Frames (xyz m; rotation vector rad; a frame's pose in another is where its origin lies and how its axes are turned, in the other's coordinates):
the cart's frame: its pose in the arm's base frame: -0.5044 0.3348 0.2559 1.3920 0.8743 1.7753
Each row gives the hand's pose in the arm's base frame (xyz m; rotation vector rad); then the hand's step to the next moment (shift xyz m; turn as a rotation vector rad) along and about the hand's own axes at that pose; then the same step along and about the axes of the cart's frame.
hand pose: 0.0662 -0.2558 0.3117 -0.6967 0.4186 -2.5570
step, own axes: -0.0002 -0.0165 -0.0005 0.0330 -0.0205 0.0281
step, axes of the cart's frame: 0.0161 -0.0016 -0.0033 0.0221 0.0417 -0.0087
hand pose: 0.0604 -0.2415 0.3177 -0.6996 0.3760 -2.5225
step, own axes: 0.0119 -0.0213 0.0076 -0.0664 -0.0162 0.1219
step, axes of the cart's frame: 0.0209 0.0123 -0.0081 0.0494 0.0375 0.1252
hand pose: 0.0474 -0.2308 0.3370 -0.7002 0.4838 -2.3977
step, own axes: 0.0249 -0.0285 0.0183 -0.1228 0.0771 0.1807
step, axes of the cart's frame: 0.0245 0.0324 -0.0110 -0.0184 0.0318 0.2288
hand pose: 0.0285 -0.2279 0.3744 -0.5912 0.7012 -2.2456
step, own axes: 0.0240 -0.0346 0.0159 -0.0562 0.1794 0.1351
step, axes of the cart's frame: 0.0220 0.0362 -0.0152 -0.1395 0.0131 0.1843
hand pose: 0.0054 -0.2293 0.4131 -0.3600 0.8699 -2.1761
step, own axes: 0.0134 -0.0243 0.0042 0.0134 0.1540 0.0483
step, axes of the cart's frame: 0.0132 0.0189 -0.0160 -0.1433 -0.0152 0.0738
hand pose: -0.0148 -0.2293 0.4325 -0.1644 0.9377 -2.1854
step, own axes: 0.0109 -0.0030 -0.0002 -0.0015 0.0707 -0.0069
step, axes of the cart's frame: -0.0033 0.0043 -0.0099 -0.0562 -0.0345 0.0265
